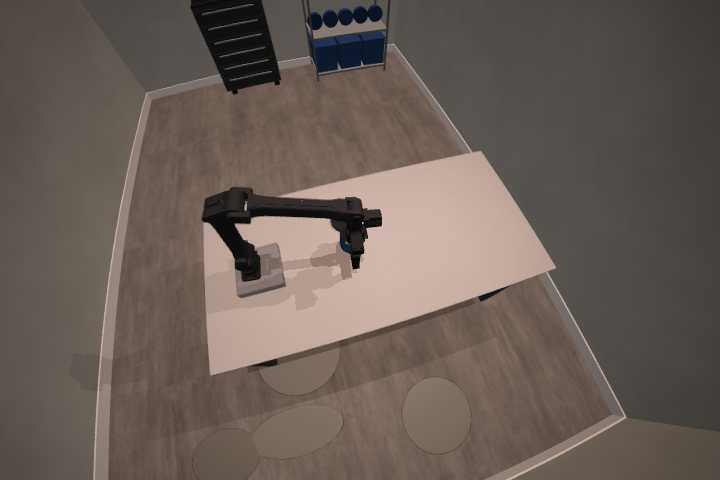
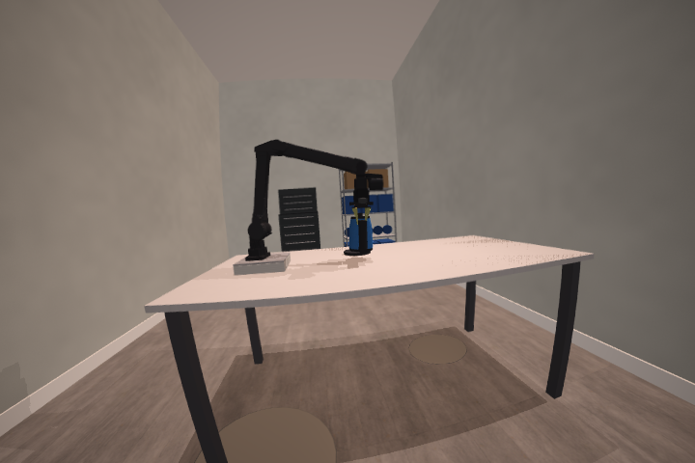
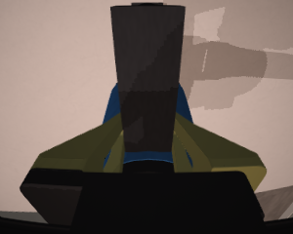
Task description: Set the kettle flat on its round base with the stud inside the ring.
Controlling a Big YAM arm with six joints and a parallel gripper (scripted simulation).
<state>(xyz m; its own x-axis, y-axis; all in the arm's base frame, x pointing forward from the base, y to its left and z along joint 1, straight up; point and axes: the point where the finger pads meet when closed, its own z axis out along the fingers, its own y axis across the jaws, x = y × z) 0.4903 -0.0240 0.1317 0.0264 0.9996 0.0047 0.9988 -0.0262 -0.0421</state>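
The blue kettle is 30 mm to the left of my hand and 50 mm below it. Also, from my hand: round black base 10 mm behind, 220 mm to the left, 170 mm below.
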